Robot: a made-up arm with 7 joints. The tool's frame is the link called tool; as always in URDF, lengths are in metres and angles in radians. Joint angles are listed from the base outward.
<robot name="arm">
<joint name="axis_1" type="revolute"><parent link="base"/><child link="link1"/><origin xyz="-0.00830 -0.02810 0.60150"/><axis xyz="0 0 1"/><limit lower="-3.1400" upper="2.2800"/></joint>
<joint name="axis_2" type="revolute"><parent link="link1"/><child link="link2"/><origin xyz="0.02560 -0.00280 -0.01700"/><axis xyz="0 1 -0.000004"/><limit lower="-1.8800" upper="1.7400"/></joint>
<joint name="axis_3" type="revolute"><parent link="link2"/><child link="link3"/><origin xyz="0.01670 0.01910 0.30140"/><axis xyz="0 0 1"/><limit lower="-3.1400" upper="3.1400"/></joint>
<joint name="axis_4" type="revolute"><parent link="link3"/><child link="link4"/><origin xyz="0.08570 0.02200 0.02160"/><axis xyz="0 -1 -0.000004"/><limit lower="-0.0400" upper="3.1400"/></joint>
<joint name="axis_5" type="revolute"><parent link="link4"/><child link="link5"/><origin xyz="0.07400 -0.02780 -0.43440"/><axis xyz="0 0.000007 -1"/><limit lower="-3.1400" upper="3.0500"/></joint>
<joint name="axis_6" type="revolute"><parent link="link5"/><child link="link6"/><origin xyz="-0.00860 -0.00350 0.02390"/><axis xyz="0 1 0.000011"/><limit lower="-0.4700" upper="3.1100"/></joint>
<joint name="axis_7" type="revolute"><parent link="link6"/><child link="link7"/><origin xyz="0.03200 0.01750 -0.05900"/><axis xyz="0 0.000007 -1"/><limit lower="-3.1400" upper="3.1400"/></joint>
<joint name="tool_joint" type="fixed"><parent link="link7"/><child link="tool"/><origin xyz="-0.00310 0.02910 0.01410" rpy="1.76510 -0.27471 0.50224"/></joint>
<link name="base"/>
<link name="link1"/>
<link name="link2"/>
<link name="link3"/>
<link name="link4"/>
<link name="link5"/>
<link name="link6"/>
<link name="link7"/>
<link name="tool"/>
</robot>
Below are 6 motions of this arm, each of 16 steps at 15 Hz.
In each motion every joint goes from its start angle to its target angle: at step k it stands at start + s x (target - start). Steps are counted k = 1, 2, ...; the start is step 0. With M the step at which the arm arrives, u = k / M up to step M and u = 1 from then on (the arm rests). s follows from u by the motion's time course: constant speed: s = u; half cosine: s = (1 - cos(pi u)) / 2; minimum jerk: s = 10 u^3 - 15 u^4 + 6 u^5.
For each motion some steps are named. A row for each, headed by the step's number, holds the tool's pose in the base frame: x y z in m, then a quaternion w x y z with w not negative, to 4 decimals.
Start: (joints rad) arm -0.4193 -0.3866 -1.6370 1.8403 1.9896 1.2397 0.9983
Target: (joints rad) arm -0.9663 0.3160 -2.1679 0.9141 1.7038 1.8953 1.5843
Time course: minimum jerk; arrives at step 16
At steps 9, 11, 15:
9: -0.4532 -0.3261 0.8815 0.5401 -0.0666 0.8387 0.0177
11: -0.4619 -0.2429 0.8170 0.6119 0.0182 0.7871 0.0755
15: -0.4489 -0.1612 0.7711 0.6787 0.0853 0.7229 0.0974

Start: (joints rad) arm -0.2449 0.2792 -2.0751 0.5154 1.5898 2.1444 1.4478
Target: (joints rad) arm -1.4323 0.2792 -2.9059 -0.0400 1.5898 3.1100 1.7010
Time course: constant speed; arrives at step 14
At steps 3, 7, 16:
3: -0.2476 -0.2314 0.5931 0.7824 -0.2436 0.5147 0.2522
7: -0.2523 -0.0697 0.5825 0.8304 -0.2499 0.4980 -0.0045
16: -0.1065 0.0653 0.5725 0.6396 -0.2856 0.5784 -0.4180

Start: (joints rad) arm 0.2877 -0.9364 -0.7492 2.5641 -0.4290 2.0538 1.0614
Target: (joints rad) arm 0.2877 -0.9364 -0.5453 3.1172 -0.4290 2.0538 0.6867
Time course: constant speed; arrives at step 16
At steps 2, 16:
2: -0.3358 -0.3243 1.1945 0.2185 0.4703 -0.8529 0.0596
16: -0.4970 -0.2114 1.1159 0.1920 0.3567 -0.8557 0.3219

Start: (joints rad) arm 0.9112 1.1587 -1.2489 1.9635 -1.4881 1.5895 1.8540
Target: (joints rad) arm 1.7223 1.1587 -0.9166 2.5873 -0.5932 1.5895 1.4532
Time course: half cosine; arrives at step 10
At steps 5, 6, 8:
5: 0.5324 0.5491 0.6863 0.7229 -0.0265 -0.4808 0.4955
6: 0.4231 0.6452 0.6864 0.7029 0.0971 -0.4588 0.5348
8: 0.2098 0.7524 0.6935 0.6488 0.2876 -0.3723 0.5981

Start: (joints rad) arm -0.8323 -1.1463 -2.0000 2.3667 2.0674 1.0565 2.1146
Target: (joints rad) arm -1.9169 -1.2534 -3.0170 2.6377 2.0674 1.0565 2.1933
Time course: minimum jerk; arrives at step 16
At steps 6, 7, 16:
6: -0.5425 0.5356 0.6945 0.5873 -0.0051 0.3945 -0.7067
7: -0.4456 0.6187 0.6714 0.5398 0.0694 0.3821 -0.7469
16: 0.2360 0.7251 0.6149 0.2432 0.4369 0.1740 -0.8484

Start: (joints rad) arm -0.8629 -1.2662 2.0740 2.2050 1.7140 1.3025 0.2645
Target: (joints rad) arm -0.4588 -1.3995 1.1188 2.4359 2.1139 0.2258 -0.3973
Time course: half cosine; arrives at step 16
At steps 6, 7, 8, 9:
6: -0.2689 0.7003 0.7062 0.0328 -0.7304 -0.4013 -0.5517
7: -0.2949 0.6874 0.7354 0.0891 -0.7020 -0.3602 -0.6079
8: -0.3243 0.6700 0.7646 0.1473 -0.6663 -0.3144 -0.6599
9: -0.3555 0.6486 0.7920 0.2045 -0.6254 -0.2657 -0.7047

